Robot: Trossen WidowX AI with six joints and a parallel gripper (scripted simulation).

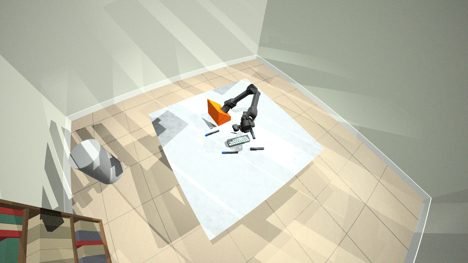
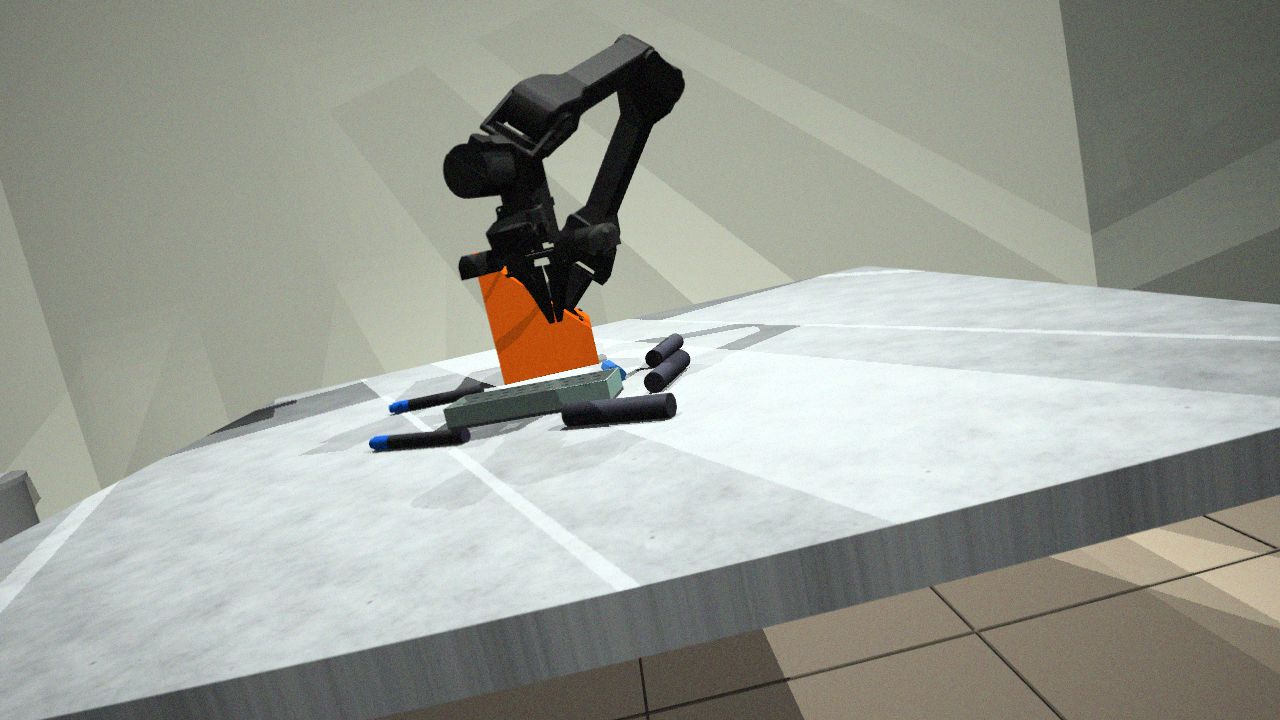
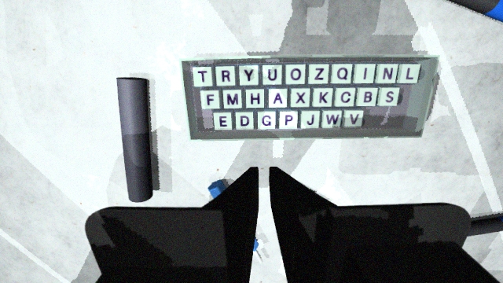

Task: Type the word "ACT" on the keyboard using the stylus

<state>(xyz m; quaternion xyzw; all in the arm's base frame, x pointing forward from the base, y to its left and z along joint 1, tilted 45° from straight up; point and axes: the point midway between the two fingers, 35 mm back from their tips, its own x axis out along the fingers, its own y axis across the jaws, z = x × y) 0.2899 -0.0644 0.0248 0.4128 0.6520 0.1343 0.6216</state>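
Now: the blue stylus 12 cm behind my gripper tip, 6 cm to the left of it and 9 cm below it. Round my gripper tip: stylus tip (15 cm behind, 6 cm to the left, 9 cm below).
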